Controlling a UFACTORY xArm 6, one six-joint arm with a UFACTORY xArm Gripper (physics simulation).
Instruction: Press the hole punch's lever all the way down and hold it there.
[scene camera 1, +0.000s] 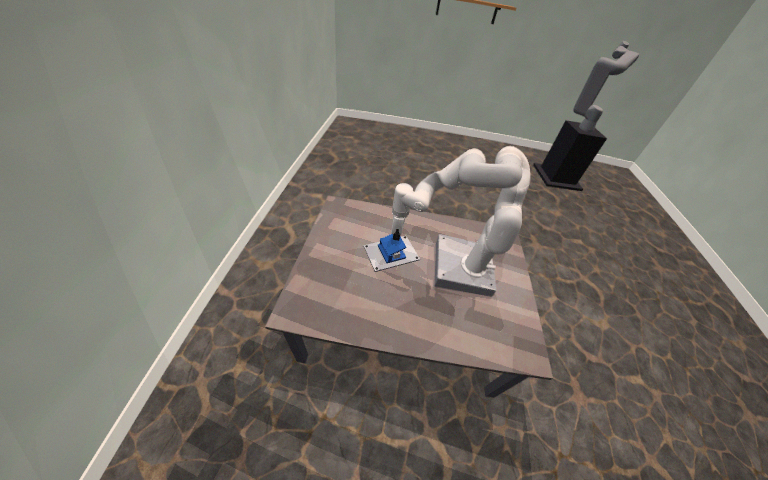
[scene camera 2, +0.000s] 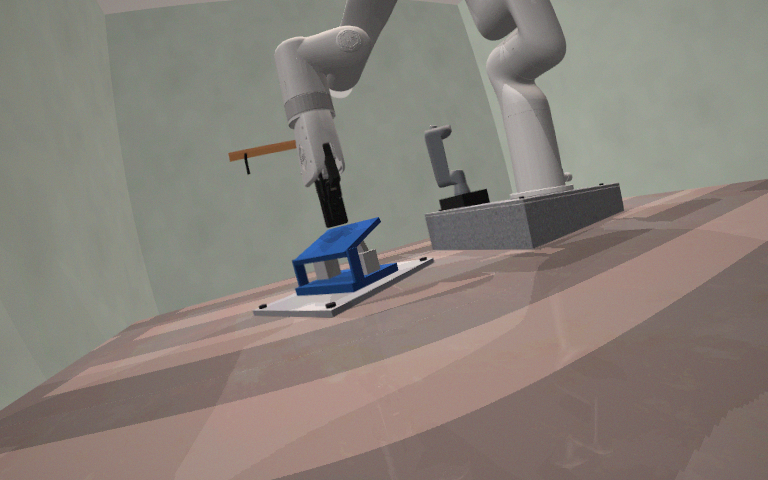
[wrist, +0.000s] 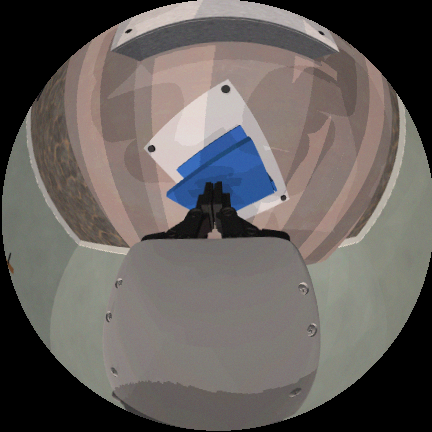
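Seen in the pictures: gripper, between the fingertips: (scene camera 1: 396, 239) (scene camera 2: 337, 225) (wrist: 214, 193); arm's base, origin of its link: (scene camera 1: 473, 266) (scene camera 2: 541, 194).
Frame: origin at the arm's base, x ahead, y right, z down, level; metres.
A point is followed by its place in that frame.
Note:
The hole punch's blue lever (scene camera 1: 393, 244) @(x 0.389, y 0.080, z -0.014 m) (scene camera 2: 346, 237) @(x 0.384, y 0.064, z -0.013 m) (wrist: 245, 167) @(x 0.359, y 0.063, z -0.021 m) is a flat plate, tilted with one end raised above the blue base (scene camera 2: 325, 287) @(x 0.435, y 0.059, z 0.045 m) (wrist: 207, 151) @(x 0.350, y 0.108, z 0.043 m). Pale blocks stand in the gap between lever and base. The punch sits on a white plate (scene camera 1: 372, 254) @(x 0.485, y 0.062, z 0.055 m) (scene camera 2: 283, 306) @(x 0.496, y 0.072, z 0.055 m) (wrist: 200, 125) @(x 0.310, y 0.111, z 0.055 m). My gripper (scene camera 1: 395, 238) @(x 0.379, y 0.099, z -0.033 m) (scene camera 2: 337, 225) @(x 0.379, y 0.099, z -0.033 m) (wrist: 214, 193) @(x 0.379, y 0.099, z -0.033 m) is shut and empty, pointing down. Its black fingertips are at the lever's top, close to the upper edge in the scene camera 2 view. Whether they touch the lever cannot be told.
The arm's grey base block (scene camera 1: 450, 260) @(x 0.113, y 0.018, z -0.007 m) (scene camera 2: 475, 230) @(x 0.172, y 0.028, z 0.029 m) (wrist: 225, 31) stands on the striped table (scene camera 1: 362, 316) @(x 0.501, y -0.273, z 0.063 m) (scene camera 2: 339, 384) @(x 0.521, y -0.198, z 0.063 m), to the right of the punch. Black bolts mark the white plate's corners. A second grey arm on a black pedestal (scene camera 1: 572, 155) stands off the table.

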